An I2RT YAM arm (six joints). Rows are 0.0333 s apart.
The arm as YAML. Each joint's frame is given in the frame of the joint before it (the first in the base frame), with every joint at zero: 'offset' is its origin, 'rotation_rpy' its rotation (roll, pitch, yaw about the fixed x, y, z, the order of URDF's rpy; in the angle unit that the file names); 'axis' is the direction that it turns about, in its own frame. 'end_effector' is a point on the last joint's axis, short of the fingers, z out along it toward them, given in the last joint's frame.
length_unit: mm
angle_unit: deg
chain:
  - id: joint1
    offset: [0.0, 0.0, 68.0]
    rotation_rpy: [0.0, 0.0, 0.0]
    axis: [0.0, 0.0, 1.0]
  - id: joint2
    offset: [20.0, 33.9, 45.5]
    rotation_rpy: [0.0, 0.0, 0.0]
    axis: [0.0, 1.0, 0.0]
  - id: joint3
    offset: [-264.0, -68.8, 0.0]
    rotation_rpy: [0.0, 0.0, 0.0]
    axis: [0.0, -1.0, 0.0]
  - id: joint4
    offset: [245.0, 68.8, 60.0]
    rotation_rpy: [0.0, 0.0, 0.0]
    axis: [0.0, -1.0, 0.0]
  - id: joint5
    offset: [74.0, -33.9, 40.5]
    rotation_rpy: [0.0, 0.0, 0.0]
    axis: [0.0, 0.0, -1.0]
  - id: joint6
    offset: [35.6, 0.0, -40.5]
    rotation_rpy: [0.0, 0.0, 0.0]
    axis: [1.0, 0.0, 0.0]
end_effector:
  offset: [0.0, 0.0, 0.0]
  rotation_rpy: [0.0, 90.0, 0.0]
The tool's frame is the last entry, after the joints.
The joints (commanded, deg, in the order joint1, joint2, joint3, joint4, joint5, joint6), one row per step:
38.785, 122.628, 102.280, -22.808, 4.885, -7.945
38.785, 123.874, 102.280, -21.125, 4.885, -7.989
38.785, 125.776, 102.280, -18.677, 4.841, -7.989
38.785, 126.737, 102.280, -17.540, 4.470, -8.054
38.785, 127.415, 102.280, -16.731, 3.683, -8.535
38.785, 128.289, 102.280, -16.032, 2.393, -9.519
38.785, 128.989, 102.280, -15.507, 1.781, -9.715
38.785, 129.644, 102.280, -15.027, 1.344, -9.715
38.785, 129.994, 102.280, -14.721, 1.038, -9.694
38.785, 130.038, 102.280, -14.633, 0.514, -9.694
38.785, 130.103, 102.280, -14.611, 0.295, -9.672
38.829, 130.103, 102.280, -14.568, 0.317, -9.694
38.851, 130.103, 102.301, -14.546, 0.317, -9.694
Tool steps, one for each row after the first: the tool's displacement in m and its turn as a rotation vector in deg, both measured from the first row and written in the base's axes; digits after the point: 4 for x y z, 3 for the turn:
0.0036, 0.0029, -0.0080, 0.246, -0.358, 0.030
0.0088, 0.0071, -0.0205, 0.612, -0.765, 0.062
0.0110, 0.0092, -0.0270, 0.877, -0.771, 0.379
0.0124, 0.0109, -0.0317, 1.075, -0.734, 1.284
0.0136, 0.0129, -0.0382, 1.049, -0.459, 2.898
0.0146, 0.0142, -0.0435, 1.152, -0.148, 3.480
0.0156, 0.0153, -0.0484, 1.282, 0.172, 3.799
0.0161, 0.0160, -0.0510, 1.433, 0.343, 4.010
0.0160, 0.0164, -0.0513, 1.741, 0.524, 4.395
0.0160, 0.0165, -0.0518, 1.847, 0.658, 4.540
0.0158, 0.0169, -0.0518, 1.847, 0.606, 4.584
0.0158, 0.0171, -0.0516, 1.872, 0.572, 4.606

